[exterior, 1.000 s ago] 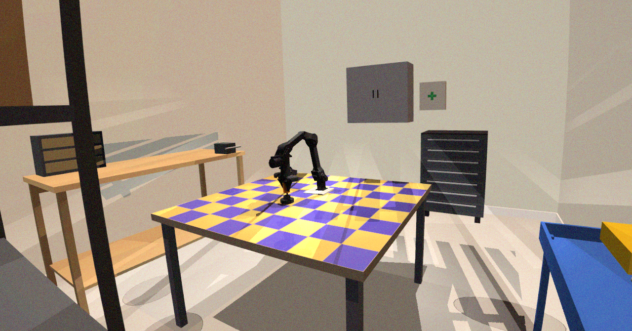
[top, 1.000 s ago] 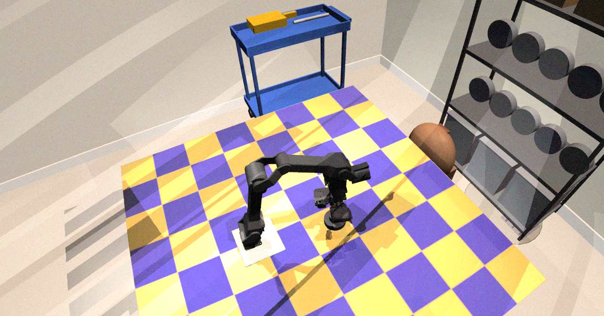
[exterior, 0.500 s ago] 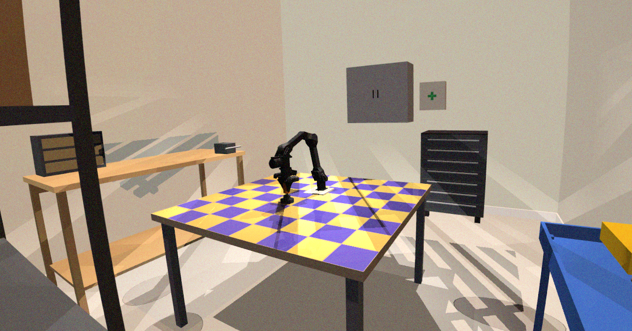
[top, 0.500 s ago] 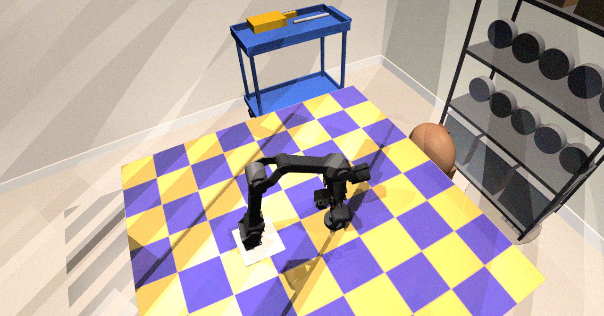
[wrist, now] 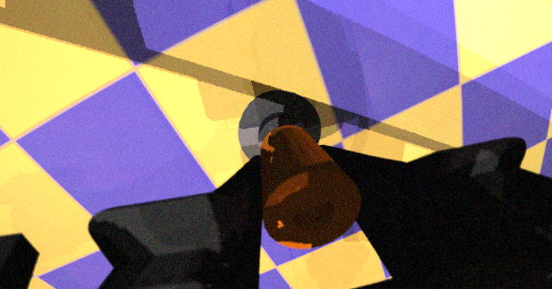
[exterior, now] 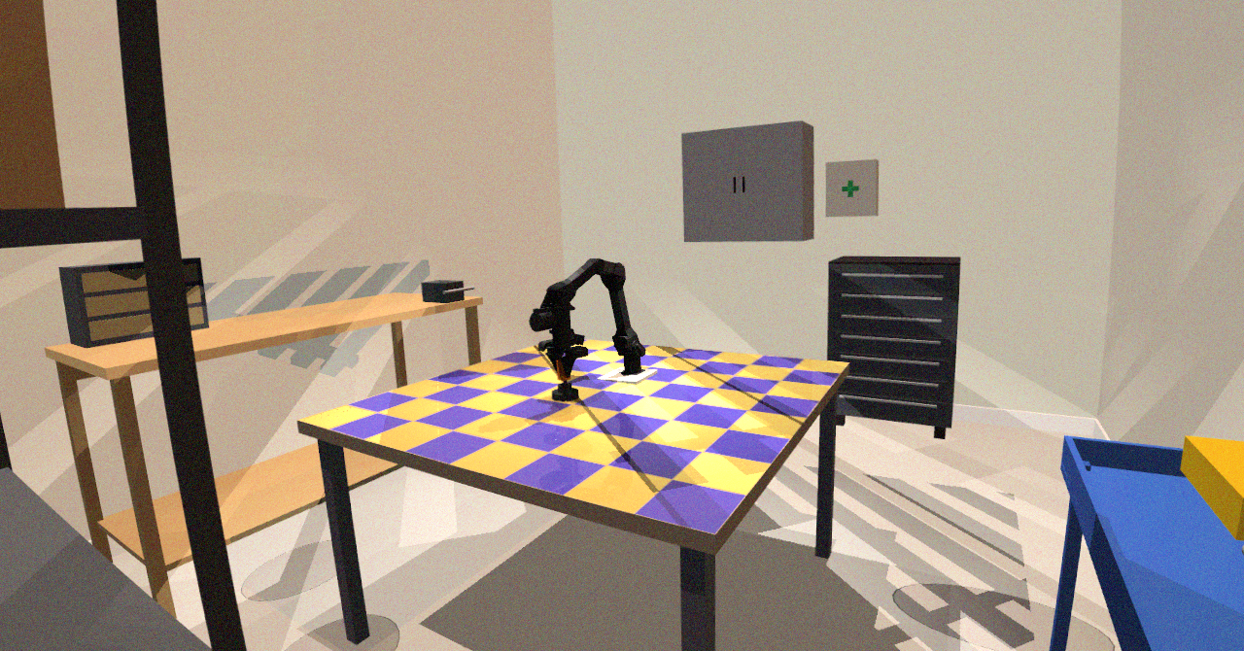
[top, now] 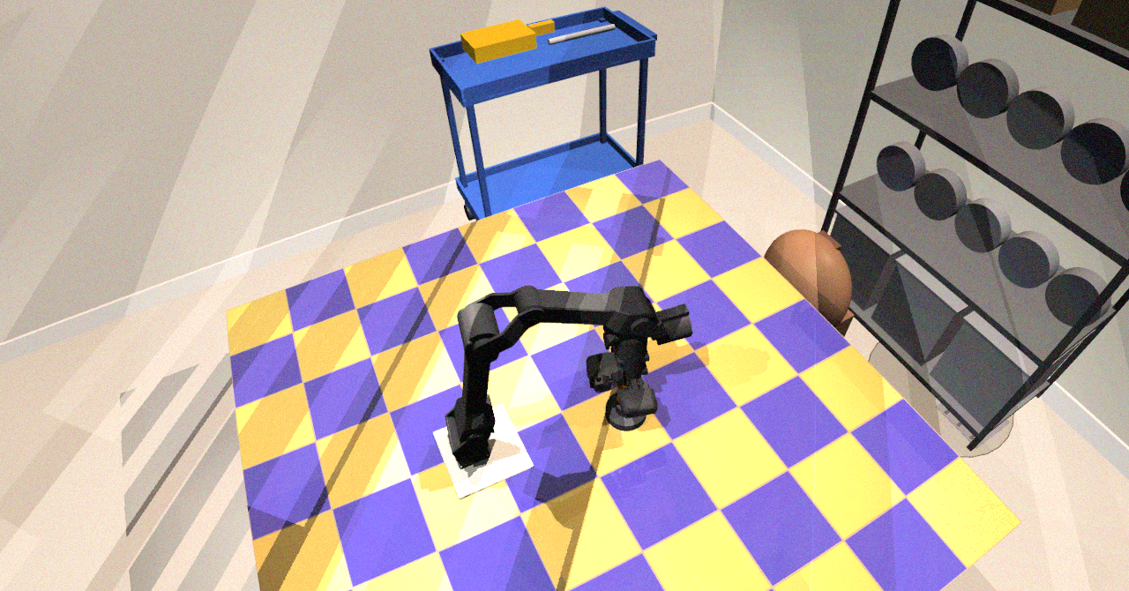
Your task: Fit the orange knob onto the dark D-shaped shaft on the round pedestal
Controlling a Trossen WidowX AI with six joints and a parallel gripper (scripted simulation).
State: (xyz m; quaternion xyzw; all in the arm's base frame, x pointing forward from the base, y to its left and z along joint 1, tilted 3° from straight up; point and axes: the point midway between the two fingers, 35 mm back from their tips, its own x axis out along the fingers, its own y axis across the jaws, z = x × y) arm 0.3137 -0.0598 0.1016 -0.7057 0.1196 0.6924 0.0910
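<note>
My gripper tip is 20 mm below the orange knob. Also, from my gripper tip: round pedestal 40 mm below.
</note>
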